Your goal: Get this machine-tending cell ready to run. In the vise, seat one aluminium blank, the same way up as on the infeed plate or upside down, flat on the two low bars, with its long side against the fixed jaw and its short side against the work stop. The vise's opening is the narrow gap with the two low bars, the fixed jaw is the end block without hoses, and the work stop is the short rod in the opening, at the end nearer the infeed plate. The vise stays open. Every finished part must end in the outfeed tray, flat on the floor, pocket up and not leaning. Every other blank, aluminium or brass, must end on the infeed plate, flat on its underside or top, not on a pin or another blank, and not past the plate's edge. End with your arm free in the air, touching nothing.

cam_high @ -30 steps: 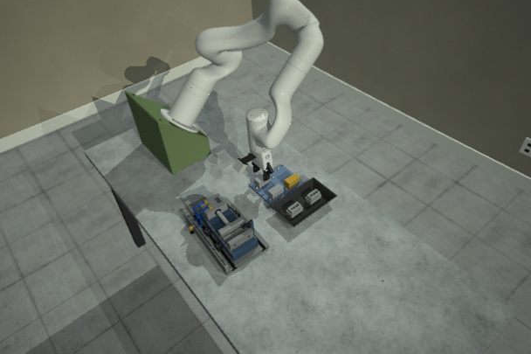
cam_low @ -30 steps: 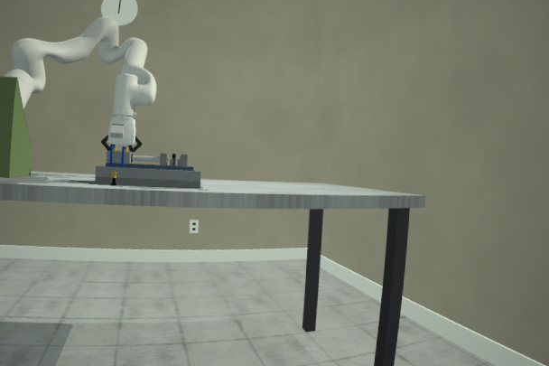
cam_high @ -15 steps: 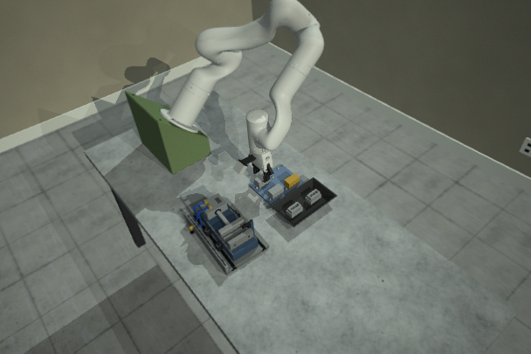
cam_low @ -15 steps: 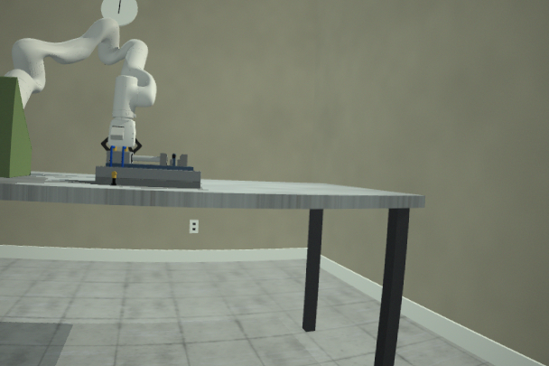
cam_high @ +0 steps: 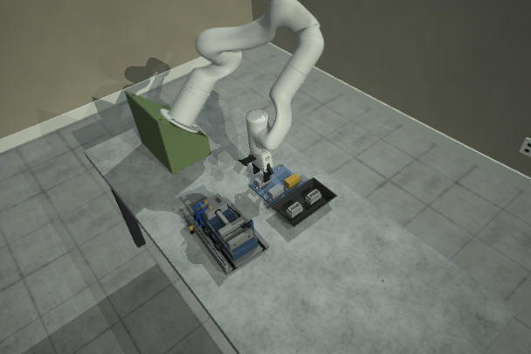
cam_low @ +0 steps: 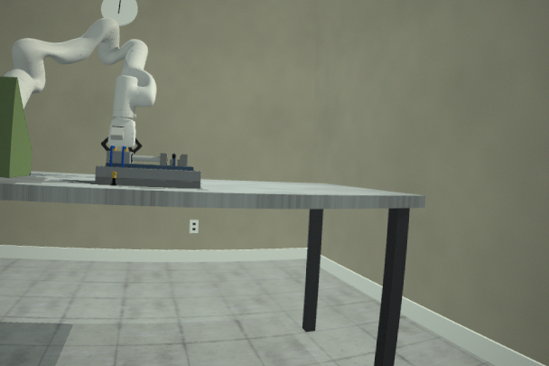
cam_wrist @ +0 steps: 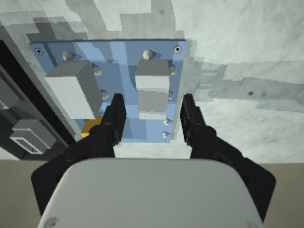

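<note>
Right now the aluminium blank is 40 mm below my hand. Also, from my hand: cylinder rod 100 mm ahead, 260 mm to the right, 10 mm above; vise 120 mm ahead, 260 mm to the right, 30 mm below; brass blank 90 mm ahead, 90 mm to the left, 40 mm below.
</note>
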